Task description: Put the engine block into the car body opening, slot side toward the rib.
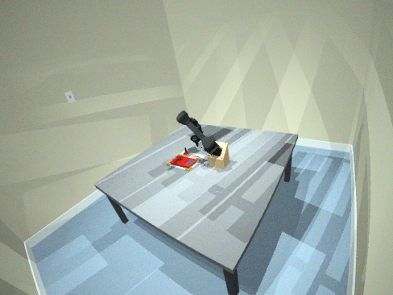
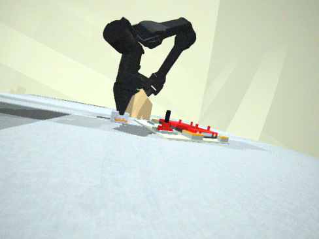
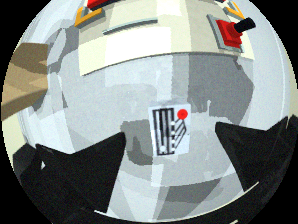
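Now: the grey engine block 10 mm below my gripper tip and 10 mm behind it. Round my gripper tip: cream base plate: 200 mm to the left, 40 mm ahead, 10 mm below.
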